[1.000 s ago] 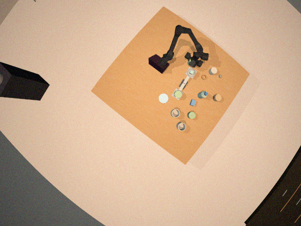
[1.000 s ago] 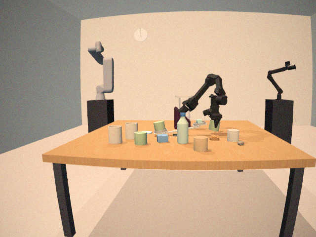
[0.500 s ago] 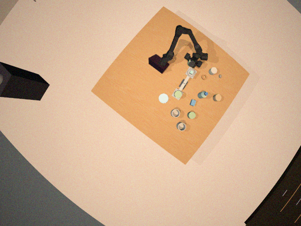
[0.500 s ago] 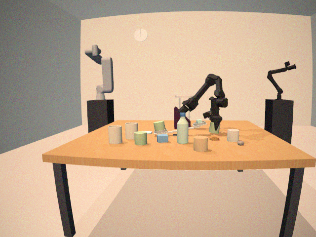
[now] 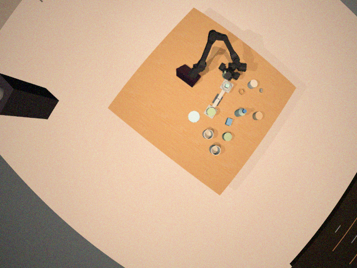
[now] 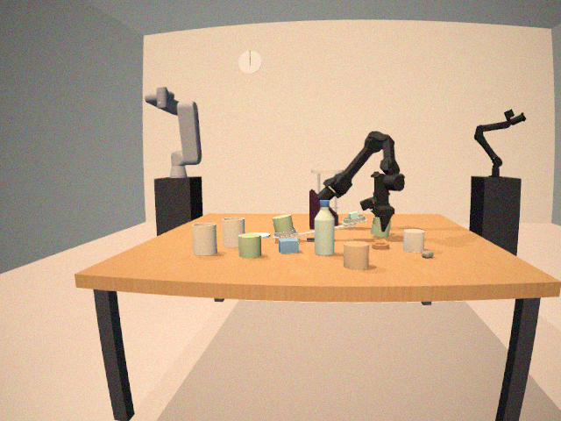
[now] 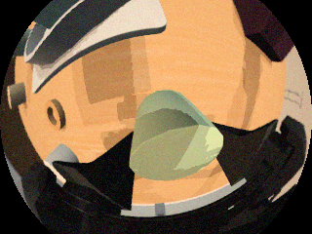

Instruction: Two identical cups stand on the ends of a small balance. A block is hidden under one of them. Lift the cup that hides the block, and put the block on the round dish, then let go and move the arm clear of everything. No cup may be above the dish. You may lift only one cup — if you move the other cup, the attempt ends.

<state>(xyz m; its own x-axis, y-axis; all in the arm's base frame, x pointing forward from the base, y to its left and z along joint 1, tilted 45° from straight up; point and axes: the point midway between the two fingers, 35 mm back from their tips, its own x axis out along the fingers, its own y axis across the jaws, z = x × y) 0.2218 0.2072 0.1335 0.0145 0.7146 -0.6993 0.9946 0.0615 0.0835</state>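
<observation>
The pale green block is 11 cm to the right of my gripper tip, 6 cm ahead of it and 6 cm above it. Also, from my gripper tip: bottle 29 cm ahead, 21 cm to the right, 9 cm above; grey piece 34 cm ahead, 11 cm to the left, 2 cm below; blue block 33 cm to the right, 26 cm ahead, 1 cm below.
</observation>
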